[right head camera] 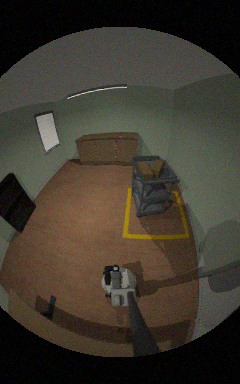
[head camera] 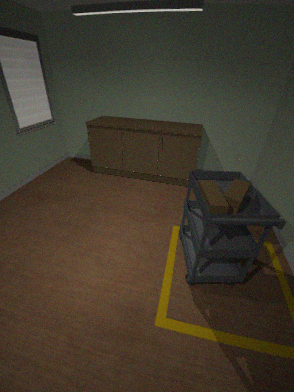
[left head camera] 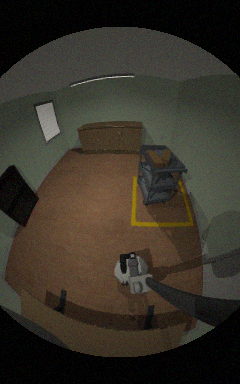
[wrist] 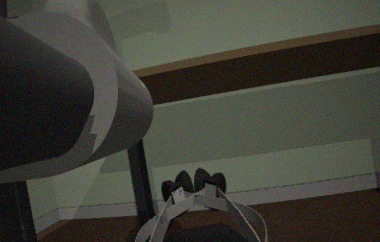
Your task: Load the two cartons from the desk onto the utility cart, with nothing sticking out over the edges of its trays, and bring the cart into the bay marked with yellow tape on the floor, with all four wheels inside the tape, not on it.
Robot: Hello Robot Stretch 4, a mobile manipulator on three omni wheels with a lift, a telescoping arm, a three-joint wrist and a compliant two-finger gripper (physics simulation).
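Frame: origin at the robot's base, x up, y back, z right, level; millimetres.
Where they show: gripper, fingertip midpoint: (right head camera: pixel 108 297) (left head camera: pixel 124 285) (wrist: pixel 193 182).
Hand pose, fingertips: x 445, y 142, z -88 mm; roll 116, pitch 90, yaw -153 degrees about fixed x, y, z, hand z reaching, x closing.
Note:
Each offset is from my fingertips to the centre of the thing. Level surfaces: height alone.
The grey utility cart (head camera: pixel 225 254) (left head camera: pixel 159 183) (right head camera: pixel 152 194) stands upright in the bay marked with yellow tape (head camera: pixel 168 272) (left head camera: pixel 133 210) (right head camera: pixel 126 217). Its near wheels are inside the tape, well back from the near strip. Its far-left corner is close to the tape's far-left corner; whether the far wheels are clear of the tape is hidden. Two brown cartons, the left one {dx +376, dy -1309, dz +509 mm} (head camera: pixel 214 196) and the right one {dx +376, dy -1367, dz +706 mm} (head camera: pixel 237 194), lie angled in the top tray, seemingly within its edges. My gripper (wrist: pixel 193 183) is shut and empty, away from the cart, near the desk {dx +222 mm} (wrist: pixel 260 67).
A low wooden cabinet (head camera: pixel 142 152) (left head camera: pixel 111 140) (right head camera: pixel 106 151) stands against the far wall. A dark piece of furniture (left head camera: pixel 17 197) (right head camera: pixel 15 205) is at the left wall. The desk also shows at the bottom of the left head view (left head camera: pixel 100 340). A wall runs close to the cart's right.

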